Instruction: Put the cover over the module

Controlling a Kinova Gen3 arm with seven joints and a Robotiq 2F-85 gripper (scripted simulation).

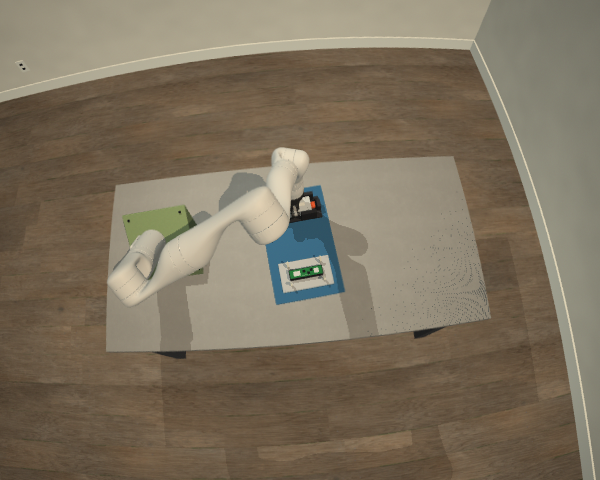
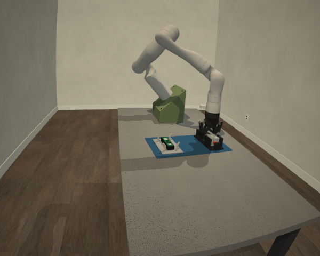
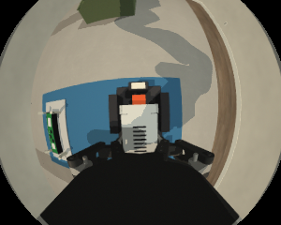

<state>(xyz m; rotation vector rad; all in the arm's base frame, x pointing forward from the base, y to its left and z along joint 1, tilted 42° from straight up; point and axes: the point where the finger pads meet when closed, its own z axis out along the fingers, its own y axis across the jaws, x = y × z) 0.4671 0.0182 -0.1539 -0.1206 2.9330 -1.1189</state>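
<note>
My hand is right at the white cover.
</note>
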